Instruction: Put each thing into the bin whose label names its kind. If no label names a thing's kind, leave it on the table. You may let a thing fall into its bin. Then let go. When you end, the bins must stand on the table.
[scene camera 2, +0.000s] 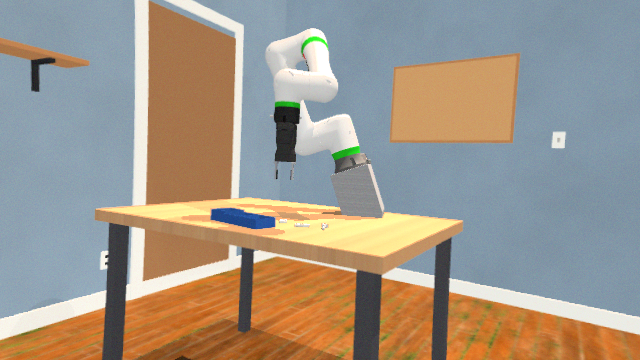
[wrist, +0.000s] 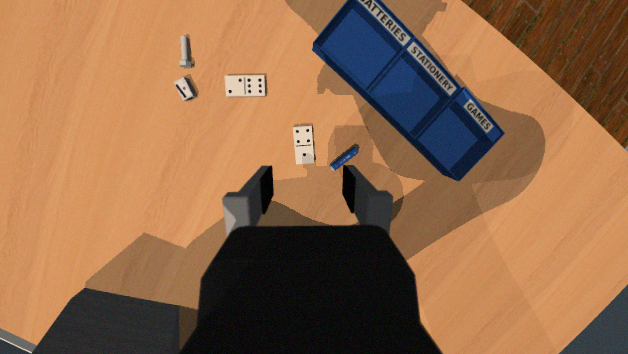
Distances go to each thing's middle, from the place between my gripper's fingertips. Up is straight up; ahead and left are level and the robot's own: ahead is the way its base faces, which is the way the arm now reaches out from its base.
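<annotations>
I consider the blue three-part bin tray [scene camera 2: 234,216], which sits 13 cm below my hand, 13 cm ahead of it and 7 cm to the right of it.
</annotations>
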